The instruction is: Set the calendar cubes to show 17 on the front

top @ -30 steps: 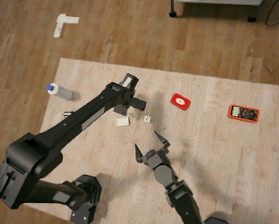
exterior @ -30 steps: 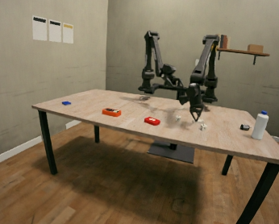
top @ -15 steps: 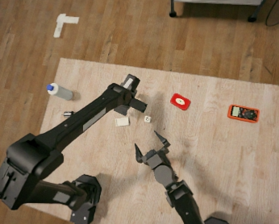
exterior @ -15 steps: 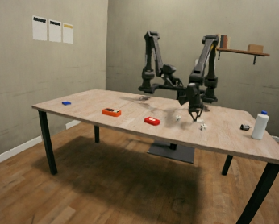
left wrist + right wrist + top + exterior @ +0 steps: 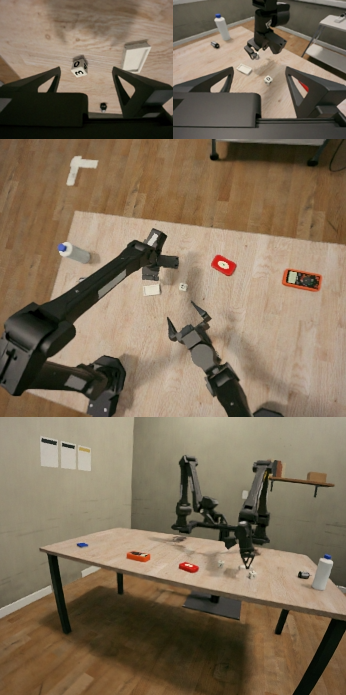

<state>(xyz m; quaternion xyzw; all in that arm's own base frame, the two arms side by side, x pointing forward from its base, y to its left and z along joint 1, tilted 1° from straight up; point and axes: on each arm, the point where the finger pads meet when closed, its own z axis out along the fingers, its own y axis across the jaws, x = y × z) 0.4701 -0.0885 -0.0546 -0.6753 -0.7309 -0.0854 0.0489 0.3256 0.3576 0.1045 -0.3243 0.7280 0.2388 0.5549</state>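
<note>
My left gripper is now 10 cm past the white tray and 5 cm above it. From my left hand the other things lie so: blue item (106 cm to the right, 8 cm ahead, 5 cm below); then red flat object (28 cm to the right, 6 cm ahead, 4 cm below).
</note>
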